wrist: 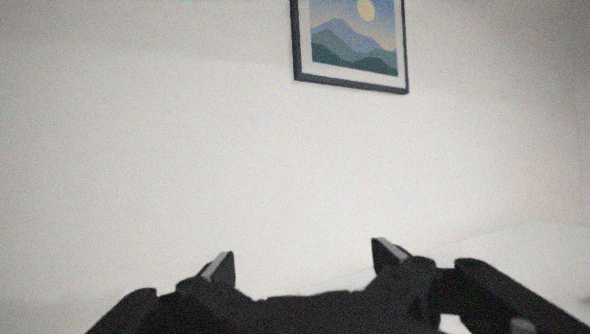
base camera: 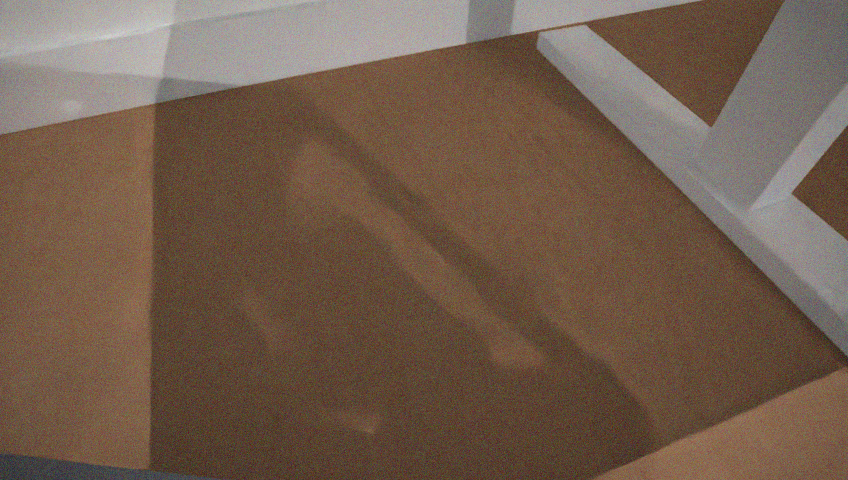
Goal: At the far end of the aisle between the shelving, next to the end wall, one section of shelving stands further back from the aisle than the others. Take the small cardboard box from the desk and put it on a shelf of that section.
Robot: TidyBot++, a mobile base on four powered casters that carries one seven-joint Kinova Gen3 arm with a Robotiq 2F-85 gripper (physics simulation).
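Frame: origin at the arm's base, x ahead, y down, z left, level; metres.
Seen in the pictures: gripper, between the fingertips: (wrist: 303, 259).
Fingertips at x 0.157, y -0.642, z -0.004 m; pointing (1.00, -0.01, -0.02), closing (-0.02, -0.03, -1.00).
A point is followed by its place in that frame.
My gripper (wrist: 303, 259) {x 0.157, y -0.642, z -0.004 m} is open in the wrist view, its two black fingers wide apart with the pale wall behind them and no object between them. In the base camera view a white floor bar (base camera: 642, 110) with a slanting white upright (base camera: 764, 101) {x 0.487, y 0.277, z -0.265 m} stands at the right; it looks like the foot and leg of the desk. The desk top does not show. The small cardboard box and the shelving do not show in either view.
A white wall with a baseboard (base camera: 357, 38) {x 0.718, y 0.359, z 0.148 m} runs across the top of the base camera view, above a brown floor (base camera: 77, 267) {x 0.334, y 0.397, z 0.345 m} with shadows. A dark grey edge (base camera: 71, 466) shows at the bottom left. A framed mountain picture (wrist: 350, 45) {x 0.910, y -1.140, z -0.252 m} hangs on the wall (wrist: 150, 150) {x 0.635, y -0.766, z 0.344 m} in the wrist view.
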